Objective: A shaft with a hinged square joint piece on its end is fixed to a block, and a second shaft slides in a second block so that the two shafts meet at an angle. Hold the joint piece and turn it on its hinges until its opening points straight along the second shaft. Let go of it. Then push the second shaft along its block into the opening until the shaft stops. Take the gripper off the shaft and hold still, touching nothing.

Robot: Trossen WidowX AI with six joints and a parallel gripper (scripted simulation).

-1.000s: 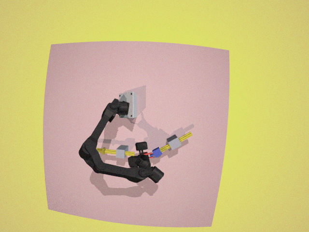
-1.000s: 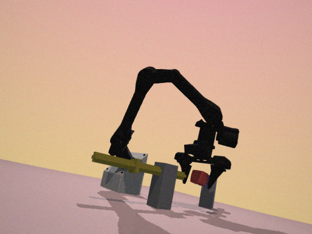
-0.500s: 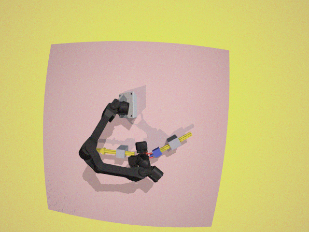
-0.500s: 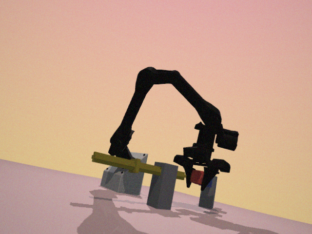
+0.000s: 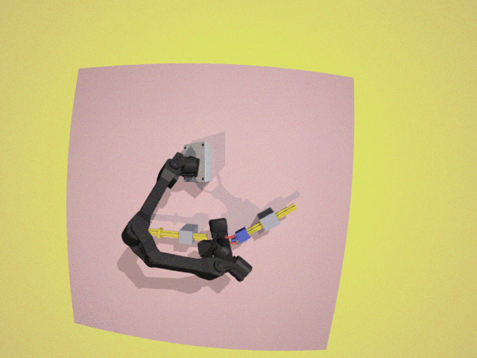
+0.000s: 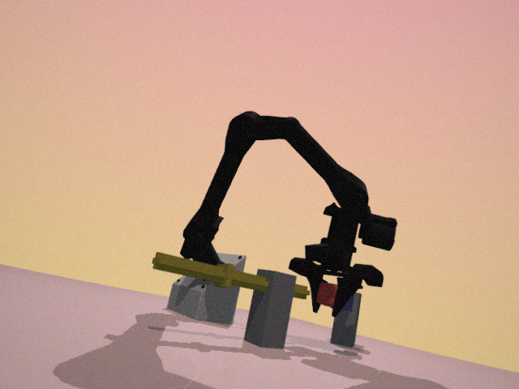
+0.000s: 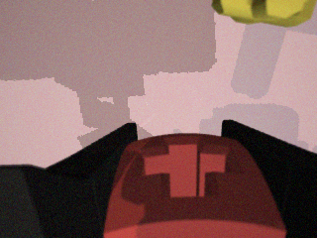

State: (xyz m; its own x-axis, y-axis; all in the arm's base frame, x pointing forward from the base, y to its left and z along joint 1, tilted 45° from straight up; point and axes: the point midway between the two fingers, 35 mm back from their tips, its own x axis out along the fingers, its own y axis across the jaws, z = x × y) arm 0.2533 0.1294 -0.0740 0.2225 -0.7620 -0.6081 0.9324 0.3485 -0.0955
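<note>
Now: the red joint piece 10 mm behind my gripper tip, 20 mm to the left of it and 40 mm above it.
</note>
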